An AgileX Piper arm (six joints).
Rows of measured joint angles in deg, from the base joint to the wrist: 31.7, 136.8, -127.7, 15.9, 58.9, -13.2; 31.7, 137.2, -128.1, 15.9, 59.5, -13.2; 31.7, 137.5, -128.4, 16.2, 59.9, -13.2; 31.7, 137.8, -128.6, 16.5, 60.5, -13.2; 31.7, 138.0, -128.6, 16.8, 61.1, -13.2; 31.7, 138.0, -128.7, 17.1, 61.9, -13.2; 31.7, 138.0, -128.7, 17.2, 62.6, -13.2; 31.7, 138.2, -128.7, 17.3, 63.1, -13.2; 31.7, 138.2, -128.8, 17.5, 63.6, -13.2; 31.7, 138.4, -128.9, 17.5, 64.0, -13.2; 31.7, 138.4, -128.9, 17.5, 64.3, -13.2; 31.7, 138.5, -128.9, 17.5, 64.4, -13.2; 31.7, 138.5, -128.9, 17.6, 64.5, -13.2
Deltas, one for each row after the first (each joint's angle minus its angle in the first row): 0.0, 0.4, -0.4, 0.0, 0.6, 0.0; 0.0, 0.7, -0.7, 0.3, 1.0, 0.0; 0.0, 1.0, -0.9, 0.6, 1.6, 0.0; 0.0, 1.2, -0.9, 0.9, 2.2, 0.0; 0.0, 1.2, -1.0, 1.2, 3.0, 0.0; 0.0, 1.2, -1.0, 1.3, 3.7, 0.0; 0.0, 1.4, -1.0, 1.4, 4.2, 0.0; 0.0, 1.4, -1.1, 1.6, 4.7, 0.0; 0.0, 1.6, -1.2, 1.6, 5.1, 0.0; 0.0, 1.6, -1.2, 1.6, 5.4, 0.0; 0.0, 1.7, -1.2, 1.6, 5.5, 0.0; 0.0, 1.7, -1.2, 1.7, 5.6, 0.0
